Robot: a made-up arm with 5 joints.
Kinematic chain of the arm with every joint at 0, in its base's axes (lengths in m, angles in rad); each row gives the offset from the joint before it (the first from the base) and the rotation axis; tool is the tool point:
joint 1: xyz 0 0 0.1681 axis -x
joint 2: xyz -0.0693 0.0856 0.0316 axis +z
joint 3: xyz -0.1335 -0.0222 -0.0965 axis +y
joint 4: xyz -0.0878 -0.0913 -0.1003 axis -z
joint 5: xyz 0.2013 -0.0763 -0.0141 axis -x
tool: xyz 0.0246 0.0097 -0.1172
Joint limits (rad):
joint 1: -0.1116..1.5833
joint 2: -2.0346..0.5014
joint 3: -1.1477..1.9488
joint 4: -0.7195..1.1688
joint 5: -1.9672..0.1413
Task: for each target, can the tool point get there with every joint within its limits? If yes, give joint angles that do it. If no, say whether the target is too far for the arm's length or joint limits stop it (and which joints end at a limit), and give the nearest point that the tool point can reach.
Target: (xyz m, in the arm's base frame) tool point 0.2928 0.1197 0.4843
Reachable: no: joint limits stop it (at a limit: joint 1, joint 3, joint 5) | nearest point 0.1347 -0.0836 0.3108 | short by 0.311 m
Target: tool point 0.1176 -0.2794 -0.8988
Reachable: no: too far | nearest point -0.0542 -0.1355 -0.3535 | short by 0.590 m
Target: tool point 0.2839 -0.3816 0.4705
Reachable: no: joint limits stop it (at a limit: joint 2, joint 4, joint 5) | nearest point 0.1192 -0.2605 0.3745 | short by 0.226 m
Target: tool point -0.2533 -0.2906 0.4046
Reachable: yes | joints 1.3939 0.2400 0.7203 0.9520 -0.3178
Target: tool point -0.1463 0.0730 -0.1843
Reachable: yes | joints 0.5674 -1.0746 0.7881 -0.4601 -0.9898
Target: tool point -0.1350 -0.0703 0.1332
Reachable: yes | joints 0.2562 -0.6608 -0.7099 0.3579 -1.6025
